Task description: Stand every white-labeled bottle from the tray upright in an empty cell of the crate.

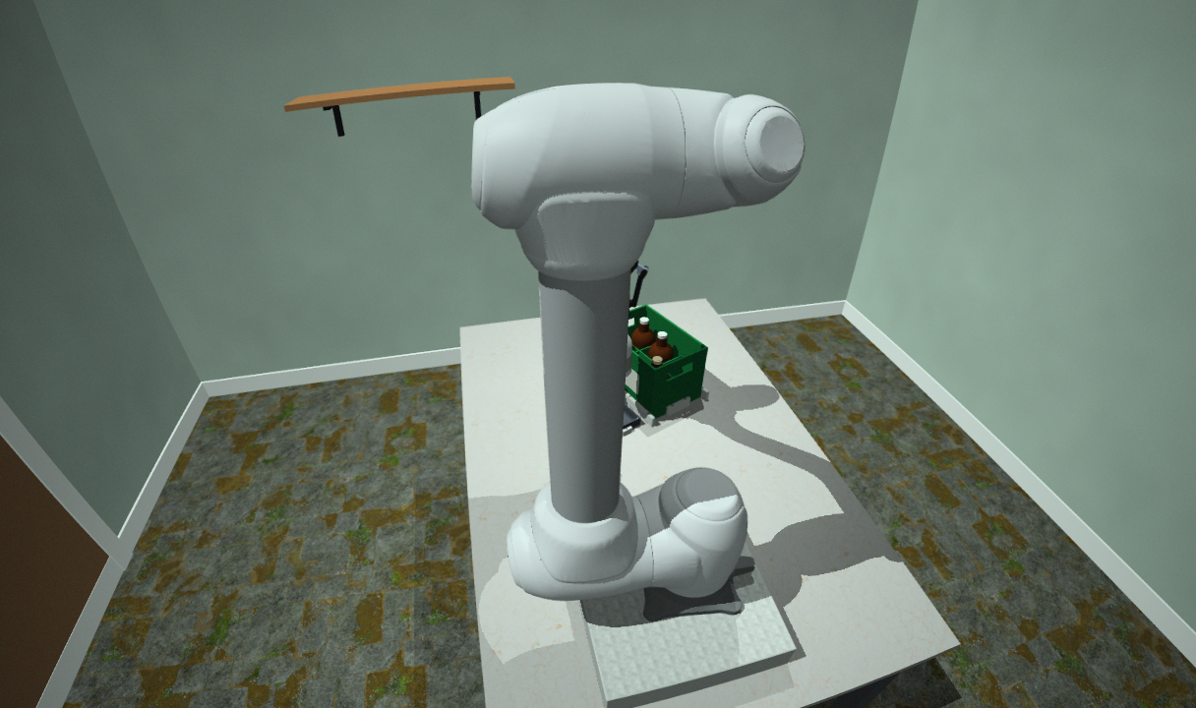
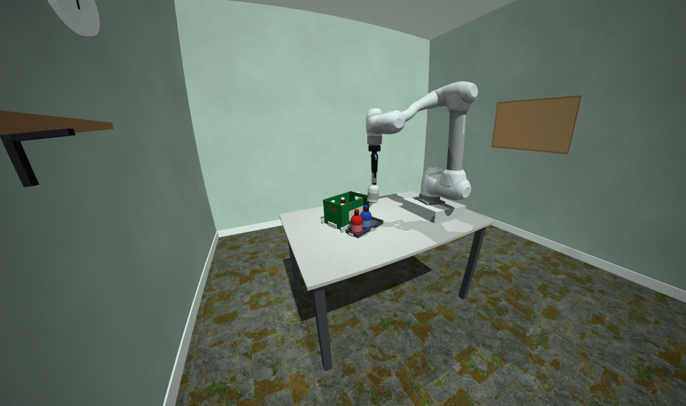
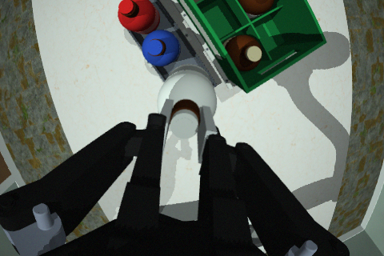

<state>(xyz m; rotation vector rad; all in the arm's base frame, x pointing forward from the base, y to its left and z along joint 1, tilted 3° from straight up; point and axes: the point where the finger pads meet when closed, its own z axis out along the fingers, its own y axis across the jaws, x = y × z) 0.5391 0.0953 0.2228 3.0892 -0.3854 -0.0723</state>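
The white-labeled bottle lies 9 cm below my hand. Also, from my hand: blue bottle: 7 cm ahead, 5 cm to the left, 24 cm below; then red bottle: 15 cm ahead, 9 cm to the left, 24 cm below; then green crate: 16 cm ahead, 11 cm to the right, 25 cm below.
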